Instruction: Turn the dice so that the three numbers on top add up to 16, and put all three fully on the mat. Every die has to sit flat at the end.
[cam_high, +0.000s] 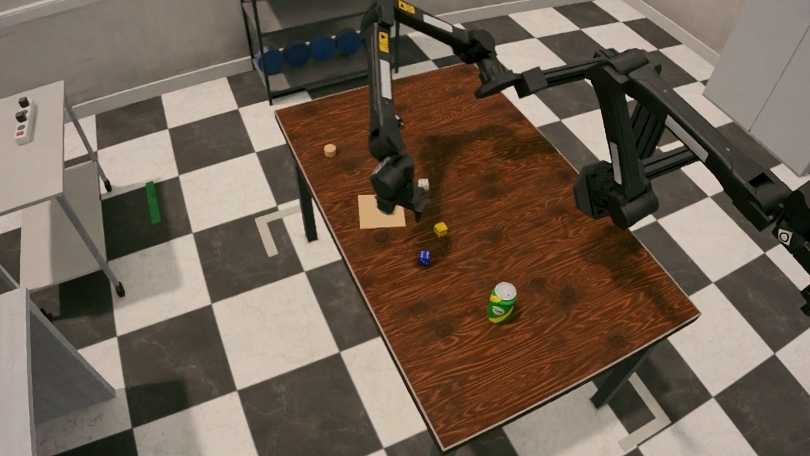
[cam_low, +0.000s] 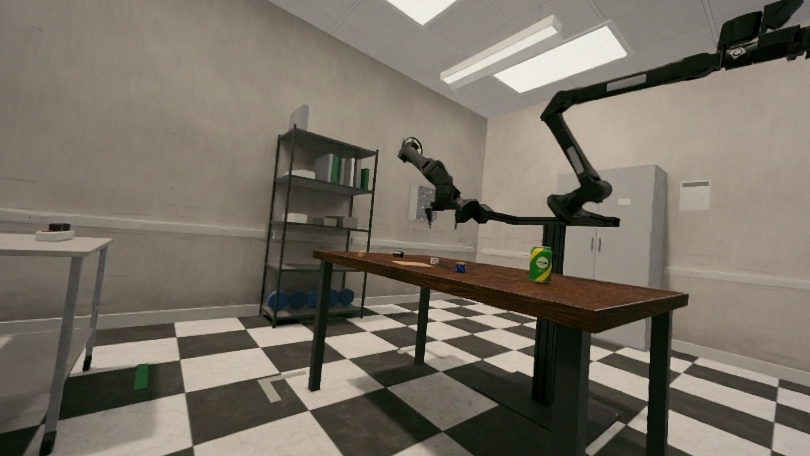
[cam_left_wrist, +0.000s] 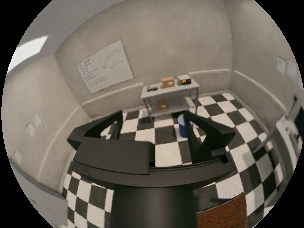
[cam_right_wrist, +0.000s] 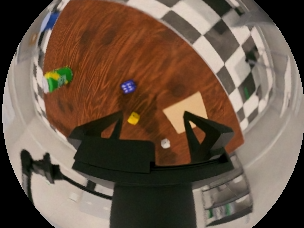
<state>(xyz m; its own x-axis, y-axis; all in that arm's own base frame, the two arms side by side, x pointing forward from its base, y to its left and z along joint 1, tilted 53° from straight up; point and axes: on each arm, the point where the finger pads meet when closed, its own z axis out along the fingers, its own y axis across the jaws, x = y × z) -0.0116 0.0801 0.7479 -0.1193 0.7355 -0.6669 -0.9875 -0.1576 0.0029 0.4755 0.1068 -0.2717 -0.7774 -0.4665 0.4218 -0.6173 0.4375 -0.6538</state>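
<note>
The blue die lies 40 mm behind my right hand, 60 mm to the left of it and 150 mm below it. The rest, counted from my right hand: yellow die: 140 mm behind, 10 mm to the right, 150 mm below; tan mat: 10 mm behind, 170 mm to the right, 160 mm below; white die: 180 mm behind, 210 mm to the right, 150 mm below.
</note>
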